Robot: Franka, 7 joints.
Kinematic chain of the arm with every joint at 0, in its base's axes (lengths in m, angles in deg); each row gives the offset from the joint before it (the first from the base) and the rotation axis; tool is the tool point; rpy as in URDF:
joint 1: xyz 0 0 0.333 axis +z
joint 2: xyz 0 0 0 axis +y
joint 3: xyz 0 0 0.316 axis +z
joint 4: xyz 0.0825 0 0 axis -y
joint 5: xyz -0.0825 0 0.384 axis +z
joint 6: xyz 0 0 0 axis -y
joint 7: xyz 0.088 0 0 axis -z
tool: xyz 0 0 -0.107 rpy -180 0 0
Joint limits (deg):
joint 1: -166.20..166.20
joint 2: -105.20..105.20
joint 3: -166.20..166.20
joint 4: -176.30..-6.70
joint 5: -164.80..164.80
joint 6: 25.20..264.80
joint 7: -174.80..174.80
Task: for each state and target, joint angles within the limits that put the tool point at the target. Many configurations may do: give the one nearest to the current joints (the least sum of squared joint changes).
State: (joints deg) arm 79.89 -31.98 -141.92 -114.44 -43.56 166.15 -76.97
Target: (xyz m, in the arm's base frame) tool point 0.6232 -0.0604 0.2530
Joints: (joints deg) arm 119.17 -46.84 -124.27 -115.82 -44.11 165.14 -76.97
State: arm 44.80 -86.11 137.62 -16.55 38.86 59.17 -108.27
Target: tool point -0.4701 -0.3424 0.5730
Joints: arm 56.02 -40.53 132.19 -42.22 28.12 25.20 -108.27
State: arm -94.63 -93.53 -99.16 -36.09 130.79 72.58 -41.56
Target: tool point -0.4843 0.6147 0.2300
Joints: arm -75.94 -100.66 -103.12 -49.29 127.57 71.12 -41.56
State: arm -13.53 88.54 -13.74 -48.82 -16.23 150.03 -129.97
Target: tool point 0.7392 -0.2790 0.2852
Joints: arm -9.19 51.72 -16.72 -68.47 -16.11 137.66 -129.97
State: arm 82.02 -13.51 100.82 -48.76 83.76 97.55 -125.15
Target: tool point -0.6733 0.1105 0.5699
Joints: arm 42.52 -37.31 101.22 -82.81 79.28 102.65 -125.15
